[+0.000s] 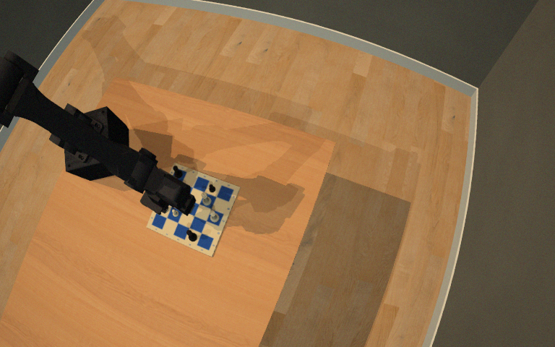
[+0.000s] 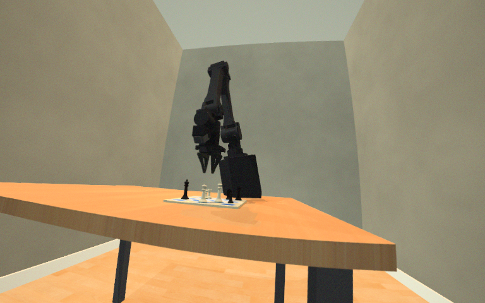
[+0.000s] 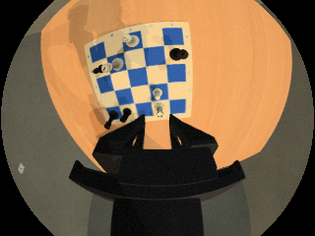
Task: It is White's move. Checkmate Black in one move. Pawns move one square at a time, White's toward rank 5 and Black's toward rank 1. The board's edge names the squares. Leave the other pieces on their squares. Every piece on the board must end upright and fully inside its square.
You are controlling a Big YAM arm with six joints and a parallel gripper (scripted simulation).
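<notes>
The chessboard is 30 mm ahead of my hand, 40 mm to the left of it and 100 mm below it. Round my hand: tall black piece (80 mm ahead, 40 mm to the right, 70 mm below).
</notes>
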